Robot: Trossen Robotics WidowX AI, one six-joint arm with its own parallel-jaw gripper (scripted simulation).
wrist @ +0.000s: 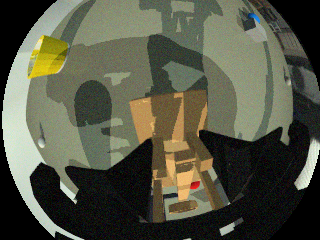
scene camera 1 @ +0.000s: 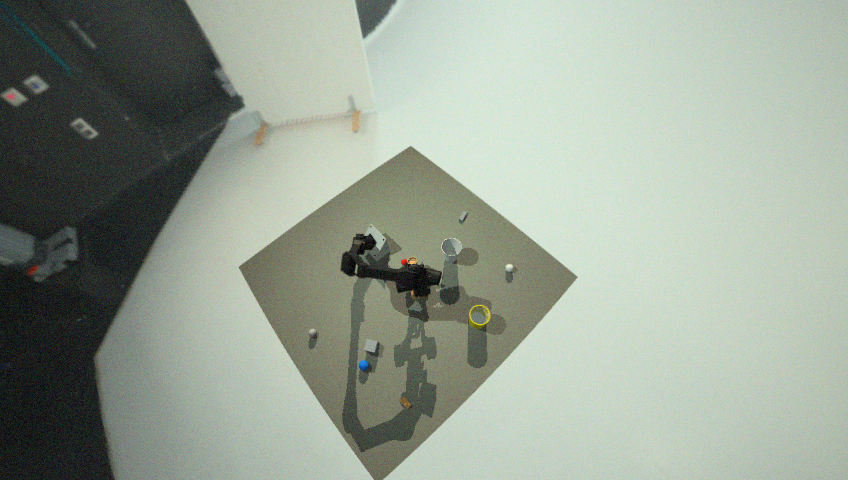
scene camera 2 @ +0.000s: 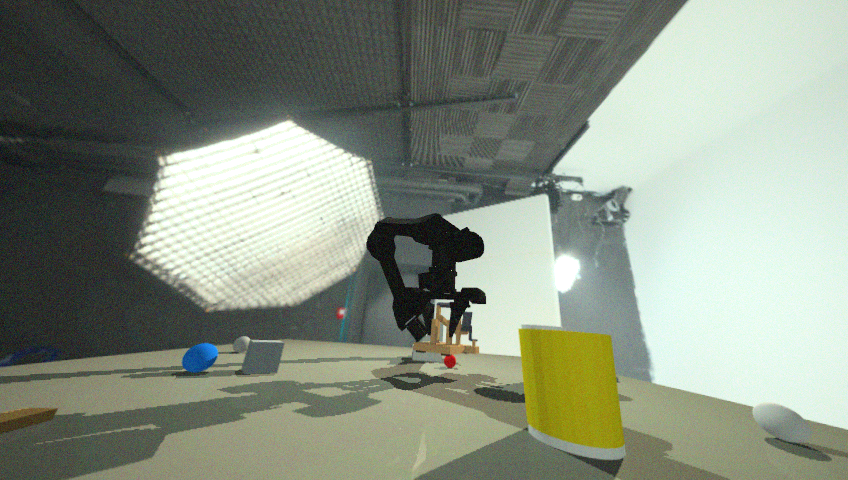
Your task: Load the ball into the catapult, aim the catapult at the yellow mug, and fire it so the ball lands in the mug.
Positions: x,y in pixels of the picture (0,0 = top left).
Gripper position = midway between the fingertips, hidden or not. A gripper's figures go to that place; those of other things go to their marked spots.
Scene:
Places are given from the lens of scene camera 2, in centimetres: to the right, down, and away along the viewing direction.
my gripper (scene camera 2: 439,336): 3, 21, 55
wooden catapult (scene camera 2: 447,348): 4, 21, 49

